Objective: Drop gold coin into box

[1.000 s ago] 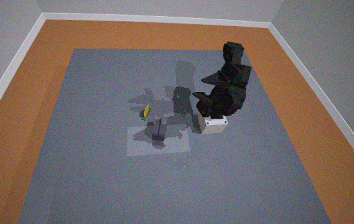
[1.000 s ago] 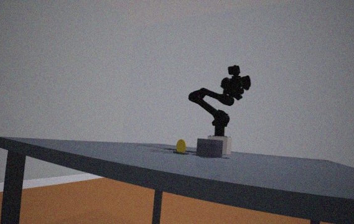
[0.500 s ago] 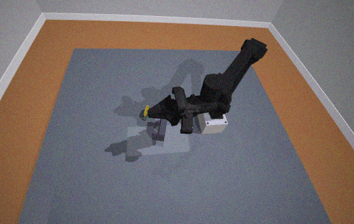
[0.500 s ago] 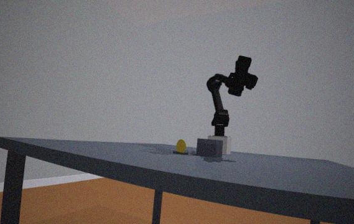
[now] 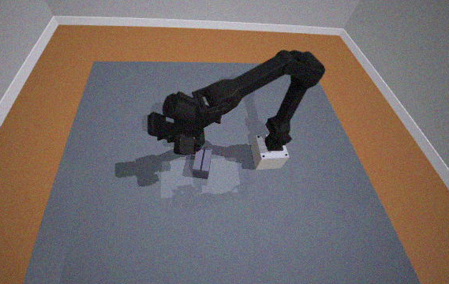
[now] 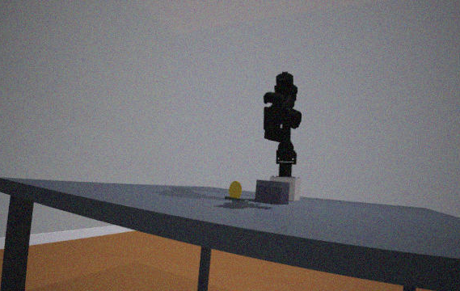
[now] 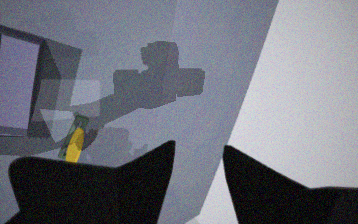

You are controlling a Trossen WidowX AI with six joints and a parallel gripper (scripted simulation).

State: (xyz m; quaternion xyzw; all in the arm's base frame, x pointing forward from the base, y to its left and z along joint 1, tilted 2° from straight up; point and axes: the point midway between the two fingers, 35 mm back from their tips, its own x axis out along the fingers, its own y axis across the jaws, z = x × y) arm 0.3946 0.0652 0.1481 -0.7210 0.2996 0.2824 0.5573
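Now: gripper tip 60 mm past the gold coin, 120 mm to the left of it and 190 mm above it.
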